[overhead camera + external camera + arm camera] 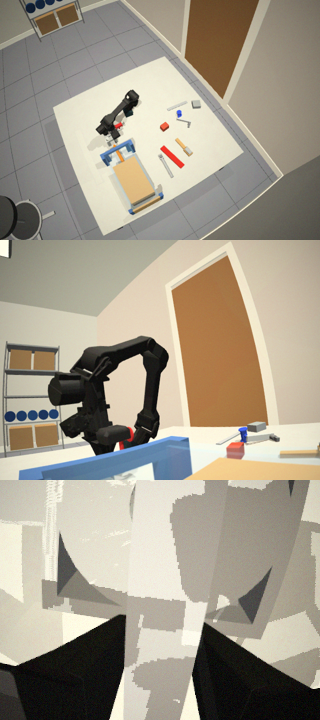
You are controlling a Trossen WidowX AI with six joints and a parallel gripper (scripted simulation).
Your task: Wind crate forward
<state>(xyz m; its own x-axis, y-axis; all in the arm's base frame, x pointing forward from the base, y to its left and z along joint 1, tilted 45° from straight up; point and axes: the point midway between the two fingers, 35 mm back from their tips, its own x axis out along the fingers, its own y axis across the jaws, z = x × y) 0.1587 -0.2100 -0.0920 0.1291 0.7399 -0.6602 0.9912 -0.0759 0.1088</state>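
My gripper tip is now 5 cm to the right of the red grip and 5 cm below it. Round my gripper tip: red bar: 40 cm ahead, 30 cm to the left, 8 cm below; wooden brush: 39 cm ahead, 42 cm to the left, 7 cm below; winch: 2 cm behind, 5 cm to the right, 6 cm below.
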